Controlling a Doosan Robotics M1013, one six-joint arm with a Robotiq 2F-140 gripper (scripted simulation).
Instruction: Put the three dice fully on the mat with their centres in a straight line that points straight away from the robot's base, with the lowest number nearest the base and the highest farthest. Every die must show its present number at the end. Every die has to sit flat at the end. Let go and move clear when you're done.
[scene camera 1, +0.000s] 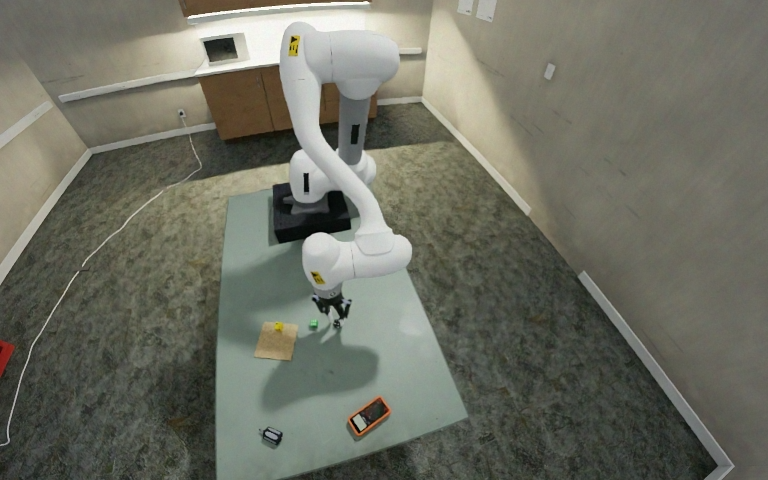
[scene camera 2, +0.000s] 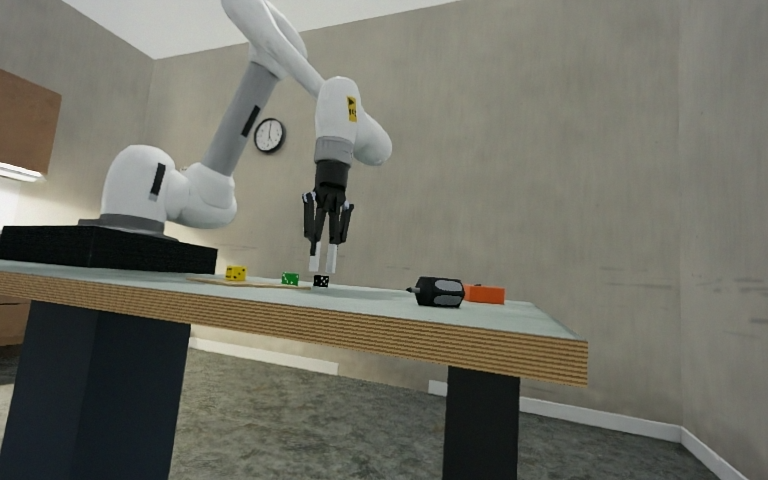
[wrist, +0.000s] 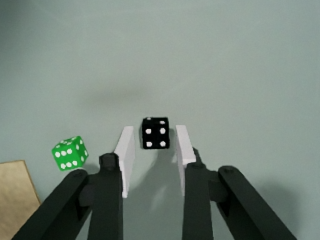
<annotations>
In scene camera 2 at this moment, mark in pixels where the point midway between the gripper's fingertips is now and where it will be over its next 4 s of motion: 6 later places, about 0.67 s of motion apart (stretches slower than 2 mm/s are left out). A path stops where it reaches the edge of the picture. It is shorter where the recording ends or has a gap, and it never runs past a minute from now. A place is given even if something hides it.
My gripper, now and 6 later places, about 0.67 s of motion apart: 321, 271; 321, 278; 320, 285; 321, 274; 325, 242; 284, 228; 256, 221
</annotations>
